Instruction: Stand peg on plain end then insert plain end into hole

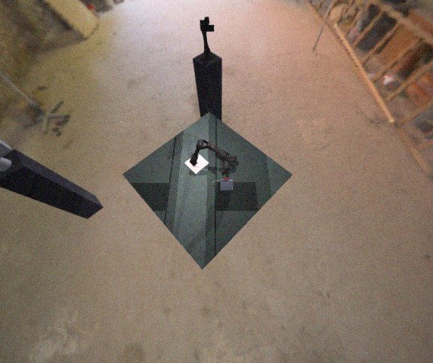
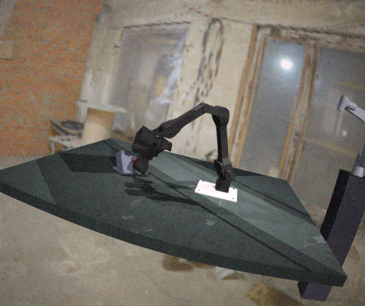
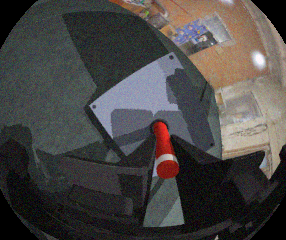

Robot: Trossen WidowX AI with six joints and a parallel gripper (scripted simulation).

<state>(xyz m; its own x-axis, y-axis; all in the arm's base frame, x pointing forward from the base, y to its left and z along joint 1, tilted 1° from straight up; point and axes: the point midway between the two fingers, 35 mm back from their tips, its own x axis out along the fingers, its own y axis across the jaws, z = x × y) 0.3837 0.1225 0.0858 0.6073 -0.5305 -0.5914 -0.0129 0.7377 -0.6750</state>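
The grey sloped panel lies 3 cm ahead of my gripper tip, 3 cm to the right of it and 3 cm below it. The rest, counted from my gripper tip: red peg: 1 cm behind, 1 cm to the left, 1 cm above.
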